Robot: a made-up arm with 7 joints. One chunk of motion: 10 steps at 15 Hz.
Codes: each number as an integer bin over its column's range. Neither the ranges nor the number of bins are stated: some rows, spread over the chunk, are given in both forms.
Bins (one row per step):
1: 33 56 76 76 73 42 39
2: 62 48 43 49 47 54 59
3: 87 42 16 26 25 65 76
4: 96 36 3 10 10 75 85
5: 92 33 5 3 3 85 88
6: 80 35 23 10 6 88 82
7: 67 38 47 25 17 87 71
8: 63 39 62 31 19 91 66
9: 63 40 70 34 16 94 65
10: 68 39 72 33 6 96 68
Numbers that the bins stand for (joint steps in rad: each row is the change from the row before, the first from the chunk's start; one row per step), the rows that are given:
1: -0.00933 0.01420 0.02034 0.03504 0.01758 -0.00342 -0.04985
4: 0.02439 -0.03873 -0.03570 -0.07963 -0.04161 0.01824 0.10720
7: 0.00887 -0.03343 -0.00192 -0.05357 -0.03503 0.02612 0.05940
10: 0.00940 -0.03079 0.01727 -0.03967 -0.04536 0.03203 0.04916
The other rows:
2: 0.00619 -0.00697 -0.00499 -0.01187 -0.00685 0.00445 0.01843
3: 0.01958 -0.02285 -0.02572 -0.05183 -0.02752 0.01168 0.07647
5: 0.02225 -0.04667 -0.03416 -0.09179 -0.04818 0.02481 0.11744
6: 0.01583 -0.04137 -0.02034 -0.07963 -0.04536 0.02678 0.09696
8: 0.00673 -0.03079 0.00960 -0.04314 -0.03315 0.02875 0.04233
9: 0.00673 -0.02814 0.01574 -0.03793 -0.03597 0.03072 0.03892

